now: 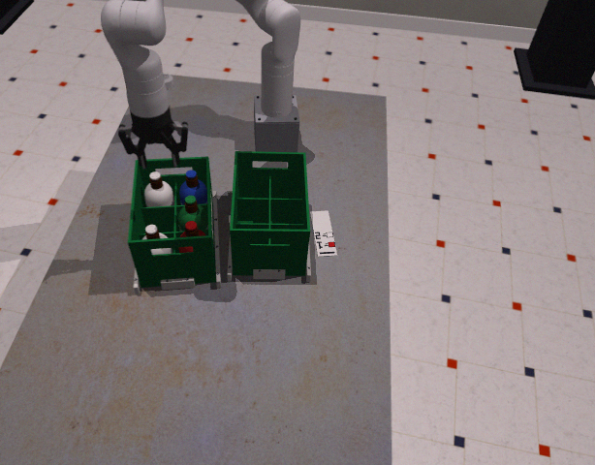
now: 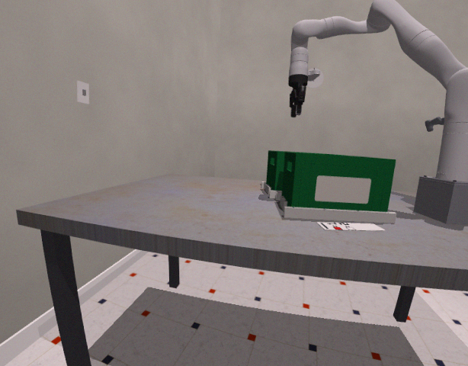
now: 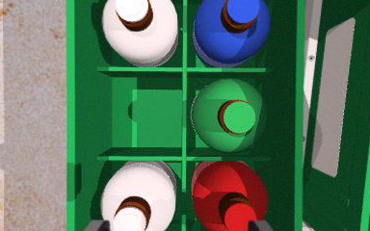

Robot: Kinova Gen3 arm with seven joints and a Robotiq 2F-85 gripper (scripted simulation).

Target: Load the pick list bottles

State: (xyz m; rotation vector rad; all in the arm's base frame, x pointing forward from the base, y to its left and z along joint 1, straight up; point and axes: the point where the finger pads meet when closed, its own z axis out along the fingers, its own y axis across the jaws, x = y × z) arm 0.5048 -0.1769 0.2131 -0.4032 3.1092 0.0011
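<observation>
Now: hand 25 cm above the red-label bottle, 6 cm to the right of it and 2 cm short of it. Round my hand: green bottle: 25 cm below, 6 cm behind, 3 cm to the left; blue bottle: 25 cm below, 15 cm behind, 1 cm to the left; pick list: 36 cm to the left, 33 cm below, 15 cm behind.
</observation>
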